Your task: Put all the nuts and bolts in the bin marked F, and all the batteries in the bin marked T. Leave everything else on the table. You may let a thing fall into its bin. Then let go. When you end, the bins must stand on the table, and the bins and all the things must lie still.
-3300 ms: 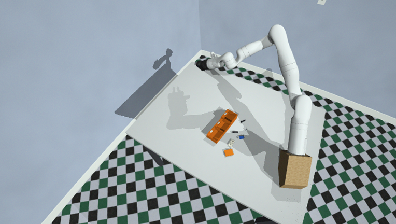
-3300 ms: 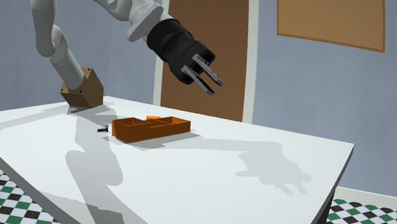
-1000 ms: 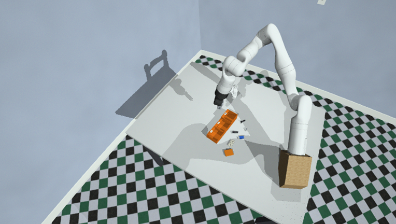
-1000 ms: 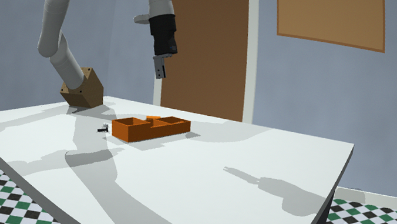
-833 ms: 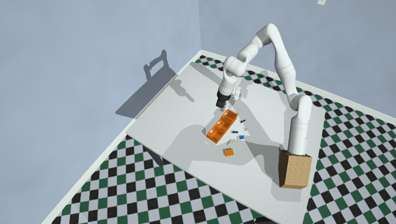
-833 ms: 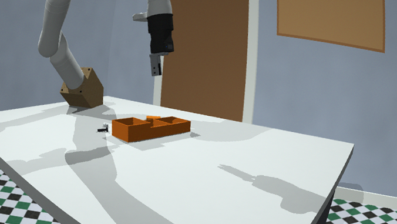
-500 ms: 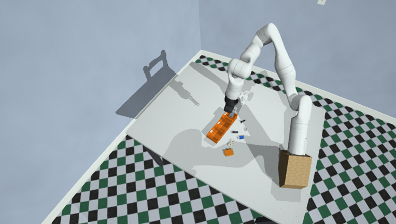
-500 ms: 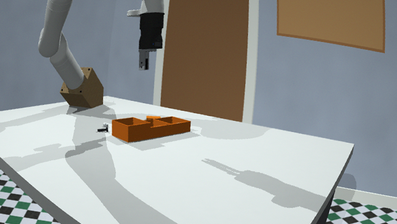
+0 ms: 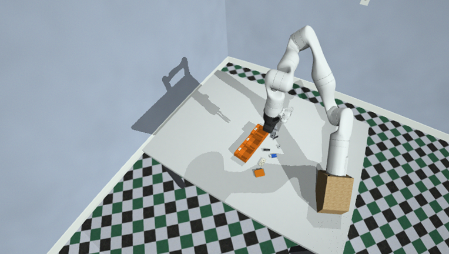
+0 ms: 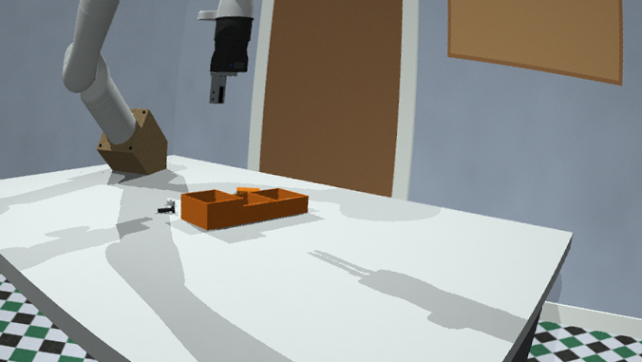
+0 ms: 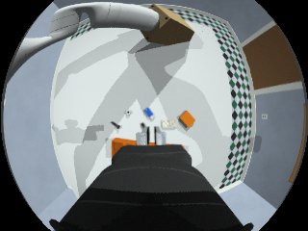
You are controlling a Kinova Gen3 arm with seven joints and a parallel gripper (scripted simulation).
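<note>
The orange bin lies 11 cm ahead of my hand, 4 cm to the right of it and 20 cm below it. The rest, counted from my hand: white dotted block 2 cm ahead, 6 cm to the left, 21 cm below; then grey nut 6 cm behind, 8 cm to the right, 22 cm below; then black cylinder 1 cm ahead, 3 cm to the right, 21 cm below.
</note>
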